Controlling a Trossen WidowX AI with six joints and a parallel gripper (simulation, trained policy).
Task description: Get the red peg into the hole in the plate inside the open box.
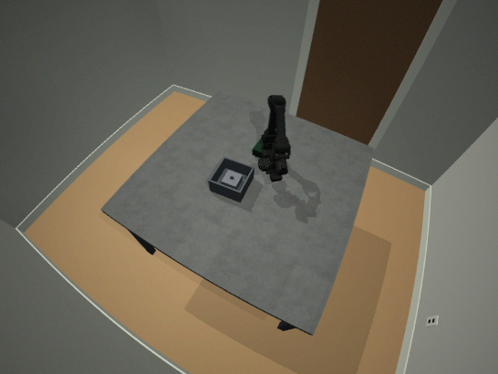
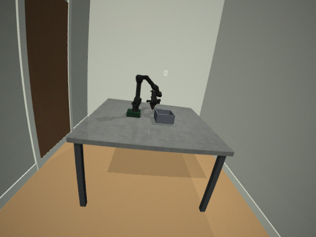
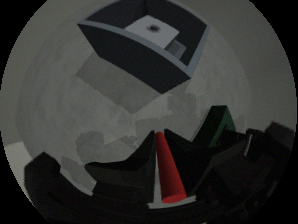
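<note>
Now: gripper tip 130 mm short of the plate, 140 mm to the left of it and 20 mm above it. The rest, counted from my gripper tip: red peg 10 mm behind, 10 mm to the left, 30 mm above; then grey box 130 mm ahead, 140 mm to the right, 40 mm below.
</note>
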